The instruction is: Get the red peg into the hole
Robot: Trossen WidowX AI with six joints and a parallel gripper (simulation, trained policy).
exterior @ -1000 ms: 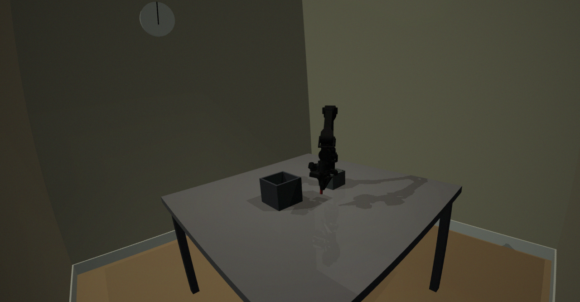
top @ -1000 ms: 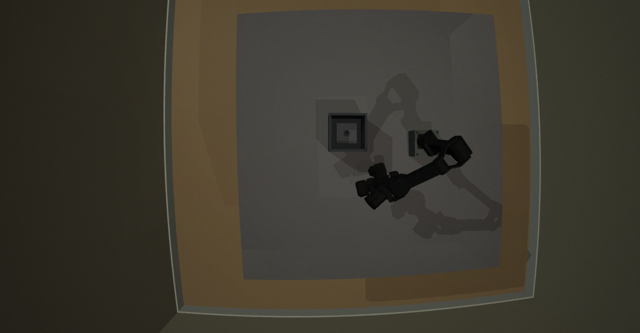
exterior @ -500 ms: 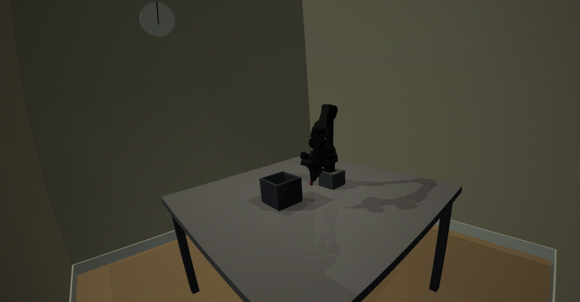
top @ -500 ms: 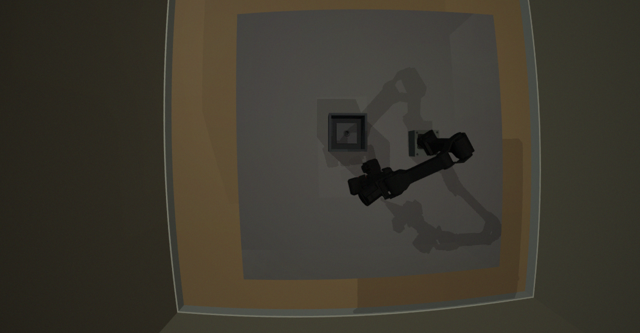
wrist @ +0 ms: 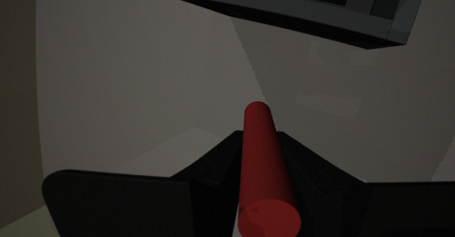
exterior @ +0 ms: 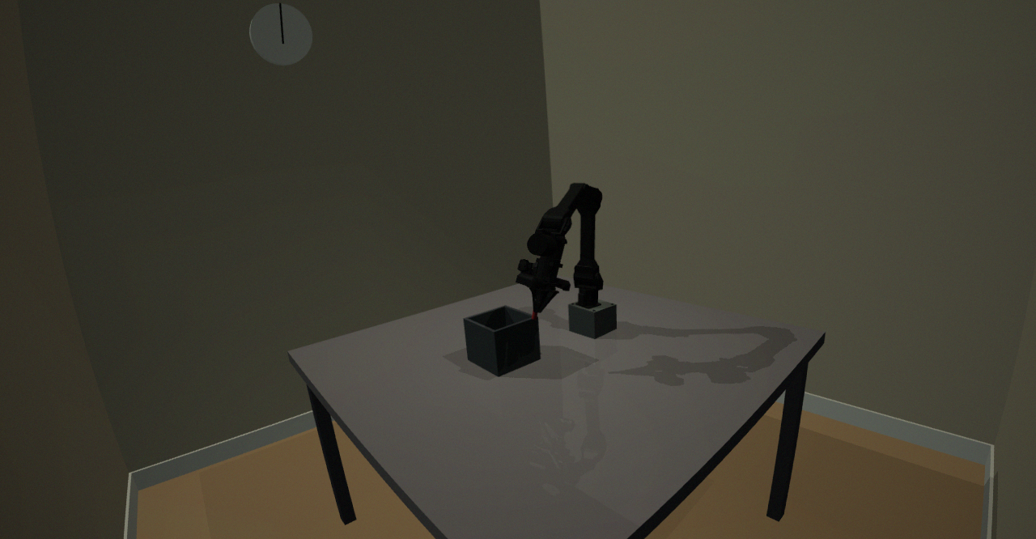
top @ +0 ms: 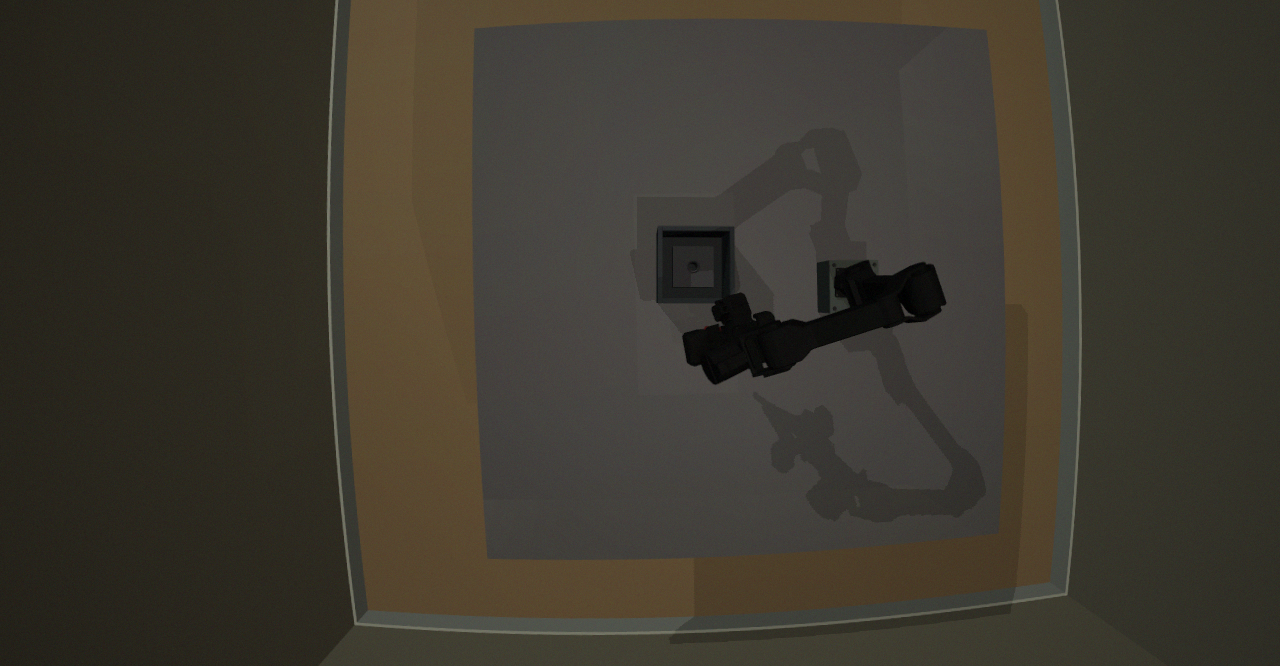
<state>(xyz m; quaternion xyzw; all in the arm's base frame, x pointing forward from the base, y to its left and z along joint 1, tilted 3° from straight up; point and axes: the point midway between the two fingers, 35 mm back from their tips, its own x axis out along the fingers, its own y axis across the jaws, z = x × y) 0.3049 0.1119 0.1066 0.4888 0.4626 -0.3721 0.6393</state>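
Right now my gripper tip is 14 cm to the left of the light plate, 13 cm above it and 3 cm short of it. The rest, counted from my gripper tip: red peg (2 cm above, 1 cm to the right).
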